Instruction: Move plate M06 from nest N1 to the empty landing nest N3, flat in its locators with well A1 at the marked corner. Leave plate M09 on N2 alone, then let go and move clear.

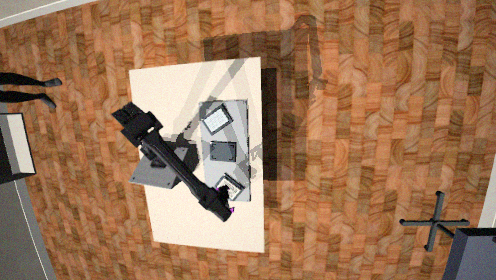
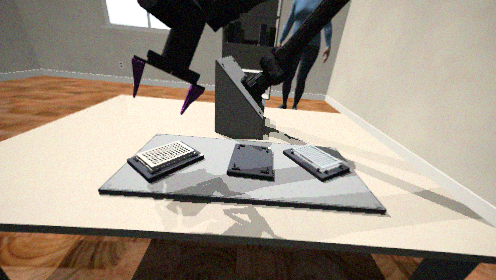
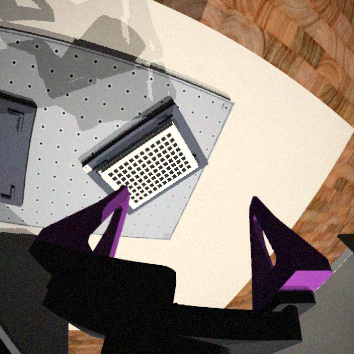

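Observation:
A white plate with dark wells (image 1: 229,184) (image 2: 166,153) (image 3: 150,167) sits in a dark nest (image 2: 150,176) (image 3: 181,120). A pale, bluish-white plate (image 1: 216,119) (image 2: 316,157) sits in the nest at the other end. Between them is an empty dark nest (image 1: 223,151) (image 2: 251,161) (image 3: 12,150) with corner locators. Plate and nest labels are not readable, and the marked corner cannot be made out. My gripper (image 1: 225,200) (image 2: 158,105) (image 3: 188,196) is wide open and empty, raised above the table near the dark-welled plate; its purple fingers are apart from it.
The nests stand on a grey perforated board (image 2: 240,192) (image 3: 60,130), turned at different angles. The board lies on a cream table (image 1: 200,230) (image 2: 50,210). The arm's slanted grey base (image 1: 160,170) (image 2: 237,105) stands behind the board. A person (image 1: 25,82) (image 2: 300,45) stands beyond the table.

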